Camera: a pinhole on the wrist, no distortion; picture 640 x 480 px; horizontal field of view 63.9 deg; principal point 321.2 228.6 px. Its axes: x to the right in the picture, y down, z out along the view. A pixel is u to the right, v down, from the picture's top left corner.
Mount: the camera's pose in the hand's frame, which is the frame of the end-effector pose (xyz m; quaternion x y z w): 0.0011 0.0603 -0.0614 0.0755 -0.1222 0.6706 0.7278
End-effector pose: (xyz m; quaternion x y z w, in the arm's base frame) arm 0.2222 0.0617 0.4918 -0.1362 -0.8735 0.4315 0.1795
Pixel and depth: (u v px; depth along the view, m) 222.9 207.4 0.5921
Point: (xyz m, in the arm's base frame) 0.0245 -0.4103 0.3890
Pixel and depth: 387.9 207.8 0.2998
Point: 0.1273 -0.1000 0.3450
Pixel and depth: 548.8 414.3 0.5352
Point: 0.2104 -0.2873 0.0365
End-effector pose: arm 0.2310 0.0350 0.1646 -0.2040 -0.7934 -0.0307 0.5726
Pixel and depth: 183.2 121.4 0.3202
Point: -0.0220 0.0033 0.1430
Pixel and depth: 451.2 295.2 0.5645
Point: -0.1862 0.1954 -0.1177
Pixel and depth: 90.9 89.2 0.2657
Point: 0.0248 -0.0277 0.1737
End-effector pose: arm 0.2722 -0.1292 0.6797 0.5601 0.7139 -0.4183 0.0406
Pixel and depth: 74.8 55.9 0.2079
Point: 0.1257 -0.1681 0.6353
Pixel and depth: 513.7 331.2 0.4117
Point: 0.2426 -0.4436 0.4358
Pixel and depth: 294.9 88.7 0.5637
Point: -0.0776 -0.3571 0.3872
